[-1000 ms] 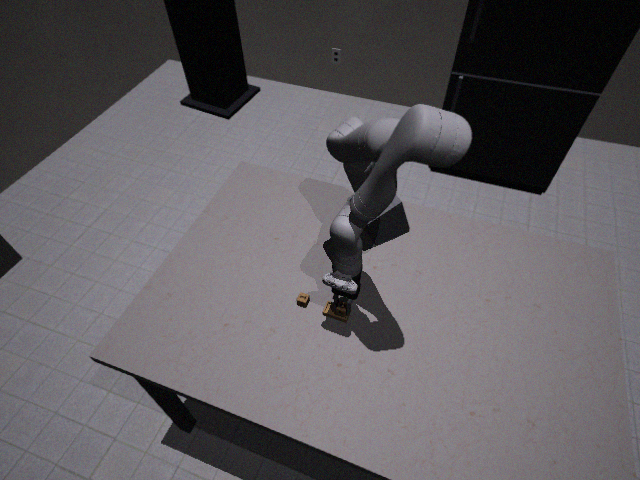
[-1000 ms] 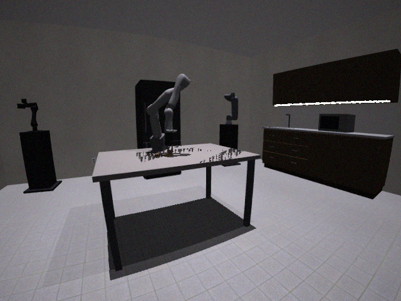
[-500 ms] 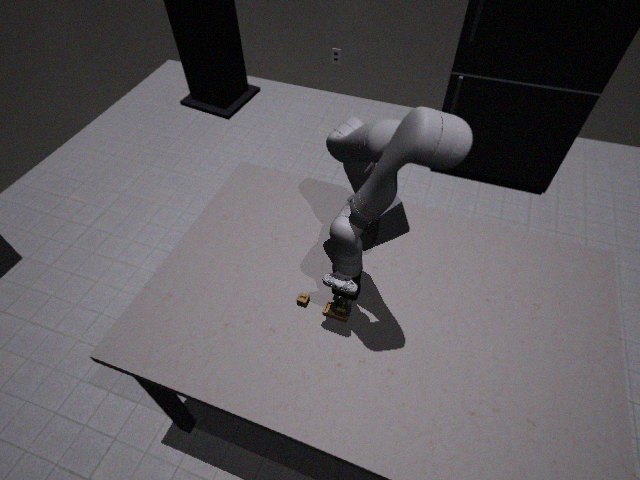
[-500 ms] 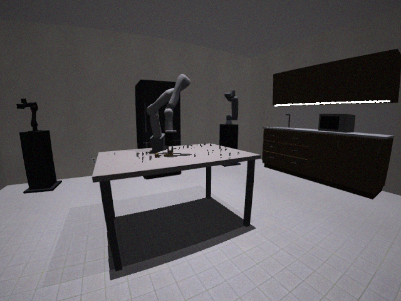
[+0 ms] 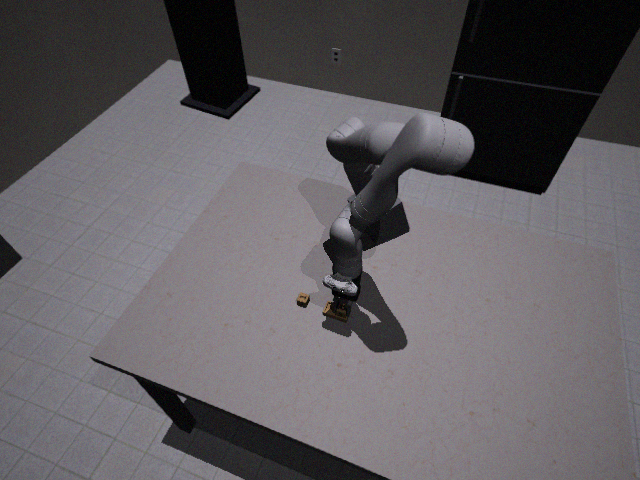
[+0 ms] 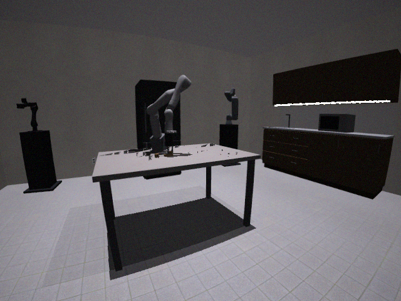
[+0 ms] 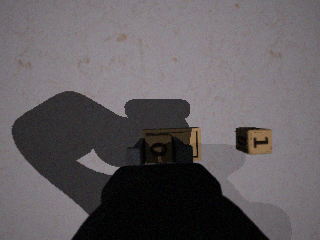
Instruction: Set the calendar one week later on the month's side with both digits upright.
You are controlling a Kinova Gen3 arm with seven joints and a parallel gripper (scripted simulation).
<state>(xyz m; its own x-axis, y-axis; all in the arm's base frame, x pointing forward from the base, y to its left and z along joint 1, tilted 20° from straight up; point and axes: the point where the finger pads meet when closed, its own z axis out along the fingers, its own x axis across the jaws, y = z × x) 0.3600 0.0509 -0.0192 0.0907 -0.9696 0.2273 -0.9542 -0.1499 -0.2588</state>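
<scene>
Right now my hand is 20 mm to the left of the wooden tray and 30 mm above it. From my hand the other things lie so: wooden cube: 10 mm ahead, 120 mm to the right, 20 mm below.
</scene>
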